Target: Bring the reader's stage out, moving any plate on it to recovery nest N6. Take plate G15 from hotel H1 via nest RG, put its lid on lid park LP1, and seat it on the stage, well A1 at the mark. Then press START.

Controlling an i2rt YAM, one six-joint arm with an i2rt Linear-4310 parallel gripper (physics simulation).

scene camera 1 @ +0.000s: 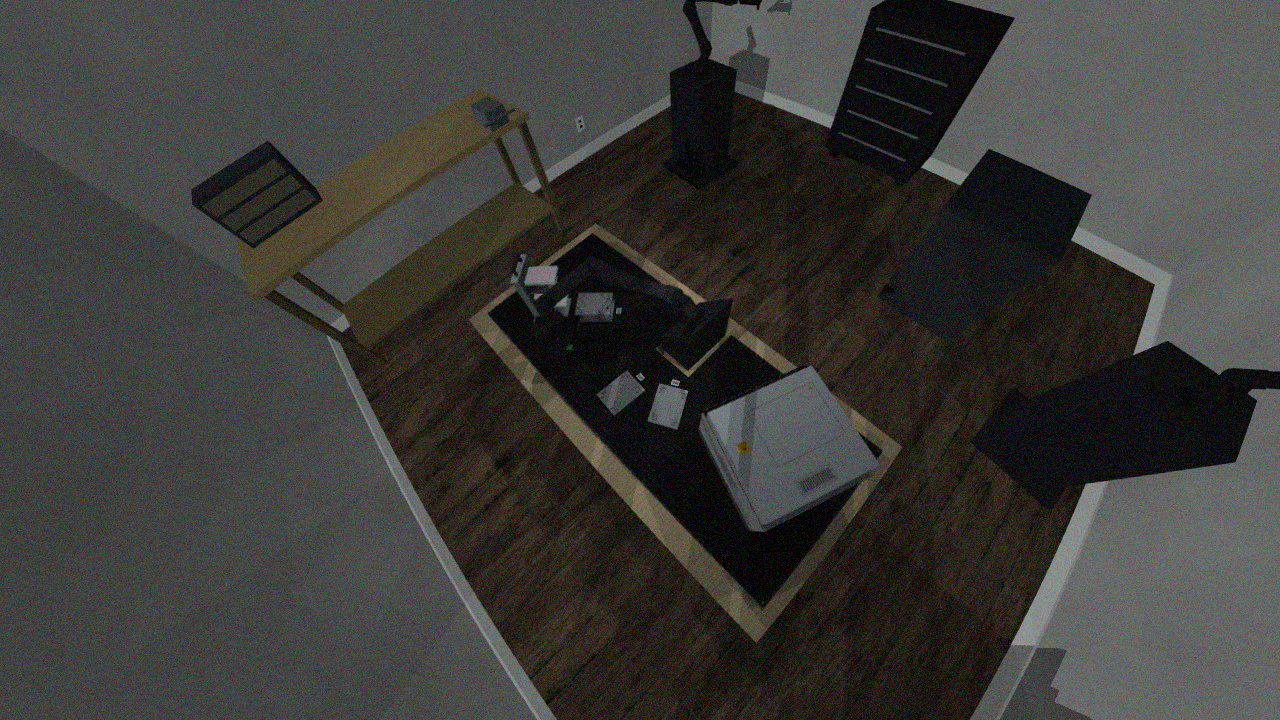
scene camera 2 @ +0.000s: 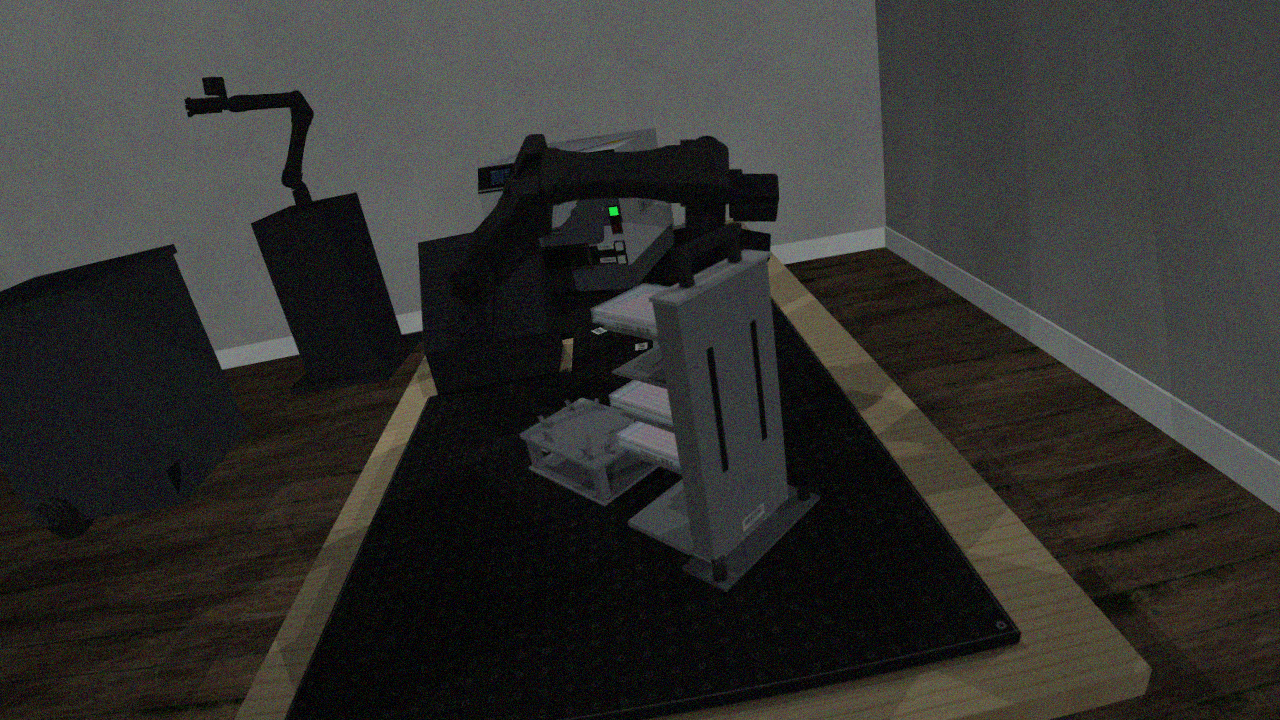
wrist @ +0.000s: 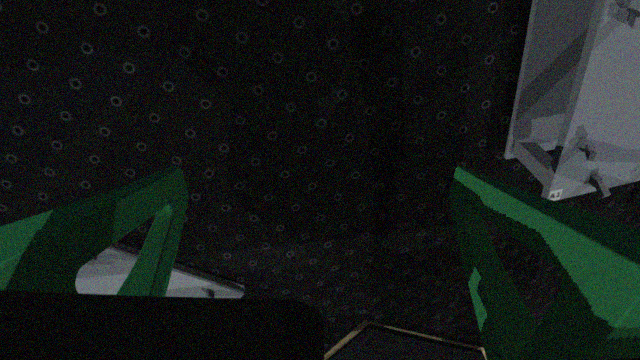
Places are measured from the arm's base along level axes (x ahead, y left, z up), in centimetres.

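Pixels of known places: gripper, between the fingertips: (scene camera 1: 574, 338) (wrist: 318, 181); arm's base, origin of its link: (scene camera 1: 694, 317) (scene camera 2: 476, 291).
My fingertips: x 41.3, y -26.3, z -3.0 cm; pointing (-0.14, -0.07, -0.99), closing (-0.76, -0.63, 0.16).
Ahead of a thing's pixels: the offset from my fingertips to its middle. "spot": to the spot under its first point. Level surfaces: height alone.
My gripper (wrist: 318, 181) is open, its green fingers wide apart with the dark board below and no plate between them. The grey hotel tower (scene camera 2: 729, 402) (scene camera 1: 526, 284) holds several pale plates, the top one @[dy -26.1, dx -4.6, dz +13.7 cm] (scene camera 2: 624, 309) (scene camera 1: 541, 274) near its upper end; their labels are unreadable. A clear raised nest @[dy -14.1, dx -17.6, dz -9.0 cm] (scene camera 2: 581, 438) (scene camera 1: 595, 307) (wrist: 605, 100) stands beside the hotel, with no plate on it; its A1 corner mark shows in the wrist view. The large pale reader @[dy +81.4, dx -26.7, dz +3.9 cm] (scene camera 1: 787, 447) stands at the board's other end. I cannot make out its stage or START button.
Two flat pale holders @[spot: dy +26.4, dx -1.7, dz -11.8 cm] (scene camera 1: 620, 392) @[spot: dy +43.3, dx -13.0, dz -11.6 cm] (scene camera 1: 668, 405) lie between the nest and the reader. A dark box (scene camera 1: 698, 333) (scene camera 2: 487, 313) stands at the board's edge. A pale piece @[spot: dy +21.0, dx -5.7, dz -11.8 cm] (wrist: 200, 285) shows at lower left in the wrist view. The black board @[dz -12.8 cm] (scene camera 2: 501, 608) has a wooden border.
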